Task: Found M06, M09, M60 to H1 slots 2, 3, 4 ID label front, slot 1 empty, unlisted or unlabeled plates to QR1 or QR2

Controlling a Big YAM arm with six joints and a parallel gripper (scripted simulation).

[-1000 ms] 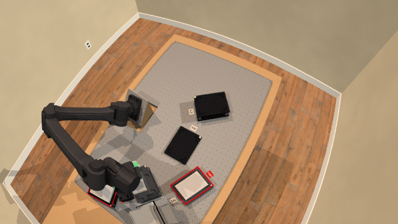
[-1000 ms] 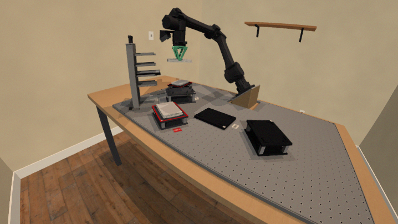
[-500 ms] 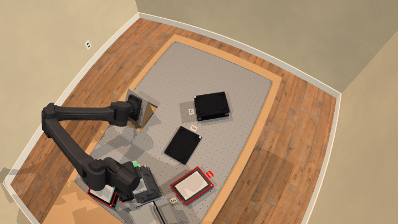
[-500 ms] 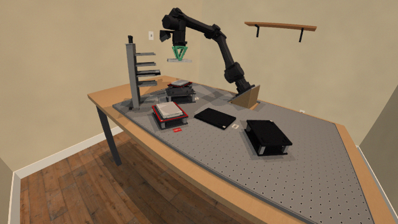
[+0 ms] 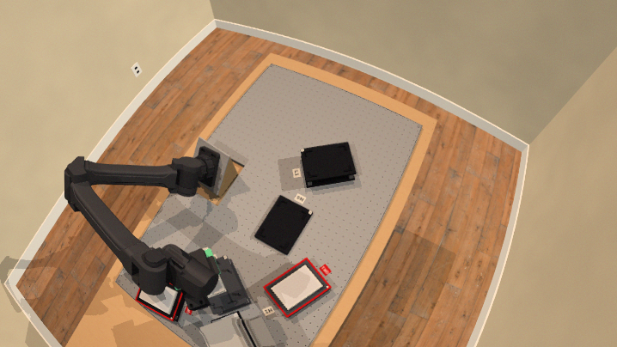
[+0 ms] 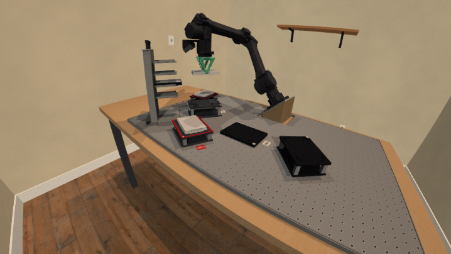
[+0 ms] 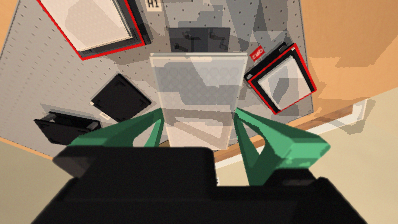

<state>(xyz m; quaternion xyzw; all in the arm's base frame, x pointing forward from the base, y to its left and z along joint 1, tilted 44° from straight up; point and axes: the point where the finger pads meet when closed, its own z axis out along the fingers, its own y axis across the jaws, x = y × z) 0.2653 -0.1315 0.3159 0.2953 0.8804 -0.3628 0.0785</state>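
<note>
My hand is 170 mm above the grey regrip nest. Also, from my hand: plate hotel H1 (210 mm ahead, 150 mm to the right, 60 mm below); H1 deck label (230 mm below, 160 mm ahead, 10 mm to the left); dark plate (150 mm ahead, 100 mm to the right, 50 mm below).
</note>
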